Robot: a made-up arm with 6 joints.
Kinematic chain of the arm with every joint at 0, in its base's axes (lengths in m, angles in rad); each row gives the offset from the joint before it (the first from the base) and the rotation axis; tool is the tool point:
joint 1: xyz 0 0 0.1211 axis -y
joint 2: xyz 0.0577 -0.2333 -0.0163 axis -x
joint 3: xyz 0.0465 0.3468 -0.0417 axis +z
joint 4: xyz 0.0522 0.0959 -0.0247 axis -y
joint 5: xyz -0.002 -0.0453 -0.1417 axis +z
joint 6: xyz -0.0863 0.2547 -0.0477 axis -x
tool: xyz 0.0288 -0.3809 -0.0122
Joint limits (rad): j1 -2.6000..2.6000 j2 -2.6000..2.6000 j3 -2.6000..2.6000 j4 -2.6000..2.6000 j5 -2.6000..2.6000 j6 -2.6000..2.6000
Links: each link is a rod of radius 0.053 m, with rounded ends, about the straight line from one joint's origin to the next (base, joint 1, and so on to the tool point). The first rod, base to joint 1, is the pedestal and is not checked.
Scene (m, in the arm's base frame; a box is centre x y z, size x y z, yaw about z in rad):
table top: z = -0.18
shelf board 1: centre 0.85 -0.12 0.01 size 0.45 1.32 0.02 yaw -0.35
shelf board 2: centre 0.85 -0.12 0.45 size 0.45 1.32 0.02 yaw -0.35
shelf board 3: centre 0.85 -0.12 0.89 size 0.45 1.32 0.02 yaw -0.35
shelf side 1: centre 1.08 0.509 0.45 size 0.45 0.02 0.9 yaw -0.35
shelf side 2: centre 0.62 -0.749 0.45 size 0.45 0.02 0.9 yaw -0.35
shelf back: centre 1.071 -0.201 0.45 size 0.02 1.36 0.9 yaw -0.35
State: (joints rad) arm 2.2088 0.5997 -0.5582 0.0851 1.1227 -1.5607
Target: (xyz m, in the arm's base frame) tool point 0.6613 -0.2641 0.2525
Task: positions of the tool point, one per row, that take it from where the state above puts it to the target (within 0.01 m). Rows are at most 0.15 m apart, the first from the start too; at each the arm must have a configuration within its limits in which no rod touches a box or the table.
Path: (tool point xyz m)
1: 0.5628 -0.1255 0.6623
2: 0.4398 -0.0829 0.6526
3: 0.4872 -0.0416 0.5687
4: 0.5056 -0.0513 0.4601
5: 0.4818 -0.1019 0.3489
6: 0.4104 -0.1725 0.2525
7: 0.5455 -0.1998 0.2501
8: 0.6613 -0.2641 0.2525

